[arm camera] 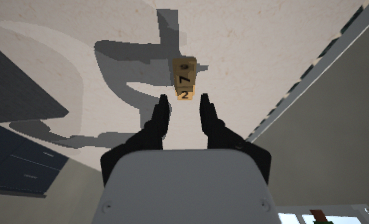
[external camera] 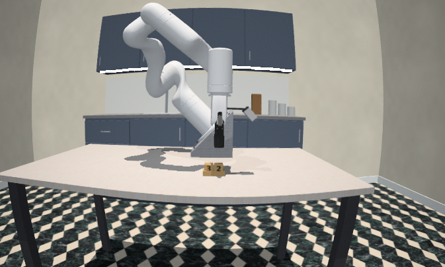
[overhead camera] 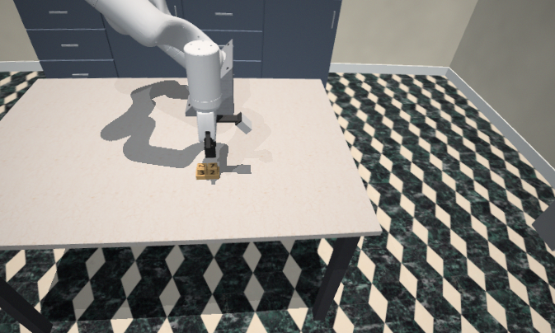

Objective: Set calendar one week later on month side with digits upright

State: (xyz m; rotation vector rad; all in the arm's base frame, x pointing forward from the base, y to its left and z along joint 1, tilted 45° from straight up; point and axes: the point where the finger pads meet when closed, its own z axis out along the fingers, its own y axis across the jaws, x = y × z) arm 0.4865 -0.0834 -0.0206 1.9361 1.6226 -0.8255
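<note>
My hand is 11 cm above the wooden tray and 2 cm to the left of it.
</note>
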